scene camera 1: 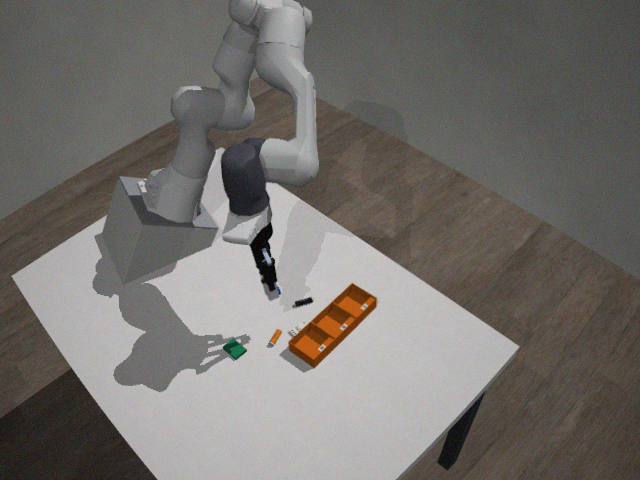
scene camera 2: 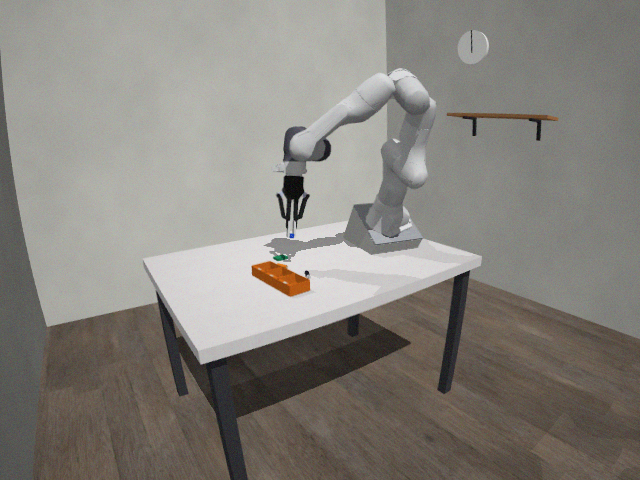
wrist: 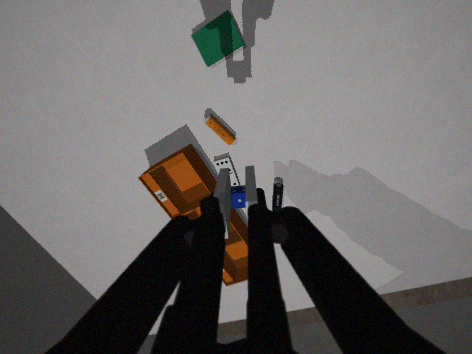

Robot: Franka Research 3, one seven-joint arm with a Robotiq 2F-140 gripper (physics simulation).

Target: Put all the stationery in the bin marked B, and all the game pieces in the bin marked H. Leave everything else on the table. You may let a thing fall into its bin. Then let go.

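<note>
My gripper [scene camera 1: 271, 293] [scene camera 2: 291, 230] [wrist: 238, 180] is shut on a blue die [scene camera 1: 279, 290] [scene camera 2: 292, 235] [wrist: 239, 200] with white pips, well above the table. The orange three-compartment bin tray [scene camera 1: 314, 360] [scene camera 2: 297, 286] [wrist: 201, 162] stands on the table. The H label [wrist: 160, 195] marks its end compartment in the wrist view; I cannot read a B. A white piece with black dots [scene camera 1: 294, 330] [wrist: 222, 162] lies beside the tray, partly hidden by a finger in the wrist view. An orange cylinder [scene camera 1: 275, 337] [wrist: 220, 130] with a grey end and a black cylinder [scene camera 1: 303, 301] [scene camera 2: 306, 272] [wrist: 278, 194] lie nearby.
A flat green block [scene camera 1: 235, 348] [scene camera 2: 280, 257] [wrist: 215, 42] lies on the white table [scene camera 1: 336, 423] [scene camera 2: 217, 310], beyond the orange cylinder from the tray. The arm's grey base [scene camera 1: 160, 248] [scene camera 2: 382, 240] stands at one table edge. The arm's shadow falls near the green block.
</note>
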